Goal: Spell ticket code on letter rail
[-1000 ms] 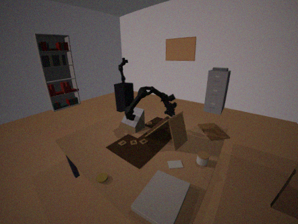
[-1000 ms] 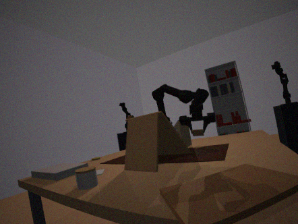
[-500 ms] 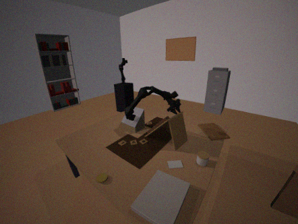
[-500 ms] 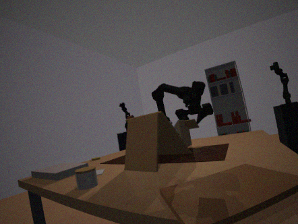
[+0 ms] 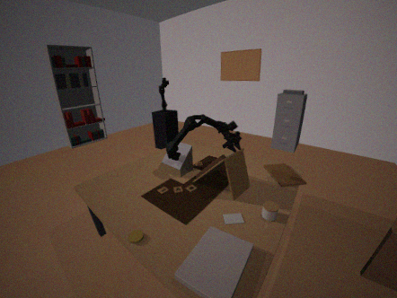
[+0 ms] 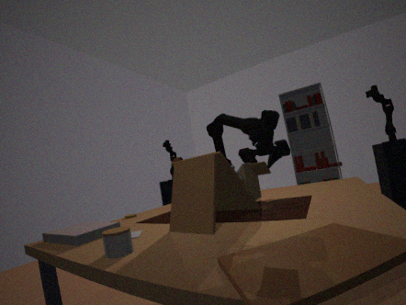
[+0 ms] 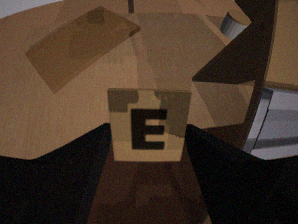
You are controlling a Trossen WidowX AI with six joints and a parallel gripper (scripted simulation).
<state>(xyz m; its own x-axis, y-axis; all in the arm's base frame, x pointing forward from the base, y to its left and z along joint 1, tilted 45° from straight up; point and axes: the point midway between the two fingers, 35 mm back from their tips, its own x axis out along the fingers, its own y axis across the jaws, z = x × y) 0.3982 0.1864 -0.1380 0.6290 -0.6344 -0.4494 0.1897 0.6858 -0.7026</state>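
My gripper tip is 250 mm to the left of the tile marked t and 50 mm past it. From my gripper tip the other things lie so: tile marked e right at my gripper tip; dark mat 240 mm to the right, 210 mm behind, 170 mm below; white ticket 200 mm to the right, 100 mm behind, 70 mm below.
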